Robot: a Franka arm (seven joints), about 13 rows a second.
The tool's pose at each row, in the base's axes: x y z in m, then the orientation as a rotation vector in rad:
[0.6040, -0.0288, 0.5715, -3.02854, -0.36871, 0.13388]
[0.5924, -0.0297, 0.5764, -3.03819, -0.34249, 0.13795]
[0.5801, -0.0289, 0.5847, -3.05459, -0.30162, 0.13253]
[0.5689, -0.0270, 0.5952, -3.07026, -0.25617, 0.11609]
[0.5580, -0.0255, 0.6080, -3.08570, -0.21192, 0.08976]
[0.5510, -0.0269, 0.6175, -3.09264, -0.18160, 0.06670]
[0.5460, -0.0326, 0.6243, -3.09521, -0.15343, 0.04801]
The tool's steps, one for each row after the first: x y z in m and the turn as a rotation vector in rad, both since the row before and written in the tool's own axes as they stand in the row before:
[-0.0118, -0.0023, -0.0038, -0.00567, -0.00239, 0.01812]
[-0.0124, -0.0042, -0.0070, -0.01100, 0.00377, 0.02794]
[-0.0114, -0.0048, -0.0093, -0.01063, 0.01101, 0.03037]
[-0.0114, -0.0041, -0.0118, -0.01153, 0.01724, 0.02921]
[-0.0076, 0.0000, -0.0091, -0.00489, 0.01513, 0.01959]
[-0.0059, 0.0048, -0.0068, -0.00104, 0.01242, 0.01799]

